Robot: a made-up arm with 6 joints.
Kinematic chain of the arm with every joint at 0, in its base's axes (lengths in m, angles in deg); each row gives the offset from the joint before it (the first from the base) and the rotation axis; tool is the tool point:
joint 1: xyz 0 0 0.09 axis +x
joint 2: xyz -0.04 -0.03 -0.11 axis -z
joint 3: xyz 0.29 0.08 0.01 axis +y
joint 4: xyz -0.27 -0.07 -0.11 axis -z
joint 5: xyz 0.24 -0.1 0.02 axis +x
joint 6: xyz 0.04 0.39 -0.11 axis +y
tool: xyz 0.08 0 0.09
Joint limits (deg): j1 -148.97..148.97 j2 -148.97..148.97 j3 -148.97..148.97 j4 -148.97..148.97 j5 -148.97..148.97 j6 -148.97..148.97
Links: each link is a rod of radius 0.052 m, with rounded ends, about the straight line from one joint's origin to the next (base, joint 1, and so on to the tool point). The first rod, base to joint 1, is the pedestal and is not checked.
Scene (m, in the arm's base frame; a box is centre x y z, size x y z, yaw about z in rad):
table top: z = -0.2
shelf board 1: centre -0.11 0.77 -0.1 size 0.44 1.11 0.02 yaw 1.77
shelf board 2: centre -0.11 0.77 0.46 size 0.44 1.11 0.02 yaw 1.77
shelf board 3: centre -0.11 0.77 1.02 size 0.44 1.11 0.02 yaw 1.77
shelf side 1: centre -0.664 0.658 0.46 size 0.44 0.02 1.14 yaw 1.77
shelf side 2: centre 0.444 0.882 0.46 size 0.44 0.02 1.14 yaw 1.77
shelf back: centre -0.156 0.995 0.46 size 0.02 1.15 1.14 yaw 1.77
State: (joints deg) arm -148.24 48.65 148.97 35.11 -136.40 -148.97
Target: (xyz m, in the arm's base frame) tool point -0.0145 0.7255 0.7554
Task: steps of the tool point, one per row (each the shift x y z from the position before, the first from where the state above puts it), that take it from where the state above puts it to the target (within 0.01 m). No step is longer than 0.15 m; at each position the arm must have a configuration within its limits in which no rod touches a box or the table.
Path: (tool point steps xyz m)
1: 0.0317 -0.0744 0.0164
2: 0.0270 -0.0831 0.0097
3: 0.0196 -0.0896 0.0014
4: 0.0103 -0.0933 -0.0085
5: -0.0009 -0.0937 -0.0190
6: 0.0151 0.0635 0.1061
7: 0.0078 0.0376 0.1157
8: 0.0021 0.0103 0.1185
9: -0.0012 -0.0172 0.1149
10: -0.0016 -0.0435 0.1052
11: -0.0070 0.1123 0.0127
12: -0.0200 0.1051 -0.0003
13: -0.0360 0.0952 -0.0124

